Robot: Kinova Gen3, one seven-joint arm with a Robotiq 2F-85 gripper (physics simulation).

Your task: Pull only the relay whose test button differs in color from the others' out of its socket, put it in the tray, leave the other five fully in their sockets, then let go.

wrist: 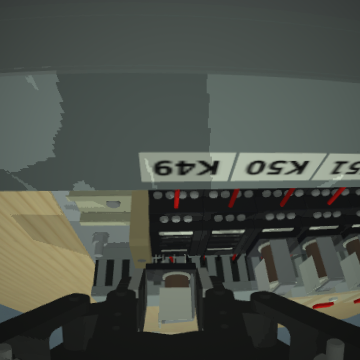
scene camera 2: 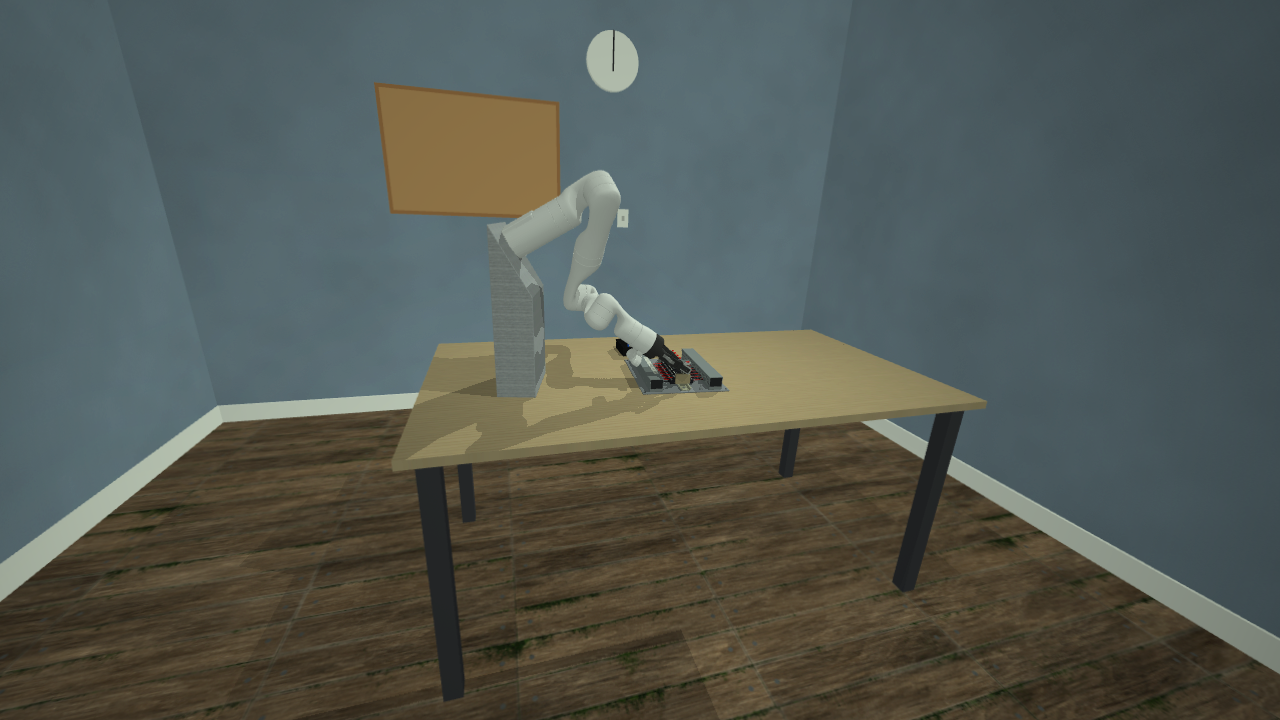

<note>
In view: my gripper [wrist: 170, 283] and a tan end block [wrist: 139, 243].
</note>
